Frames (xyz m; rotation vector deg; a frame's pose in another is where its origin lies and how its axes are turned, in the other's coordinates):
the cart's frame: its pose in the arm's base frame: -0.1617 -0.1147 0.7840 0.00 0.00 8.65
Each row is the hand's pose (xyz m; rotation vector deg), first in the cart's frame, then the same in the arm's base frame.
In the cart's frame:
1: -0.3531 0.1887 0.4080 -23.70 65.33 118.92
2: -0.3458 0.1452 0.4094 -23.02 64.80 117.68
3: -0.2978 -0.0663 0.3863 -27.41 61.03 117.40
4: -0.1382 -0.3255 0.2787 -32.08 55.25 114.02
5: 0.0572 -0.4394 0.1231 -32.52 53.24 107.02
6: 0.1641 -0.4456 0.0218 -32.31 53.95 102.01
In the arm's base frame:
1: -0.5392 0.0187 1.1920 -29.43 65.30 126.35
2: -0.5254 -0.0232 1.1934 -28.68 64.78 125.14
3: -0.4461 -0.2250 1.1703 -32.90 60.56 124.92
4: -0.2494 -0.4573 1.0627 -37.20 54.20 121.65
5: -0.0391 -0.5405 0.9071 -37.43 52.00 114.71
6: 0.0676 -0.5306 0.8058 -37.22 52.67 109.69

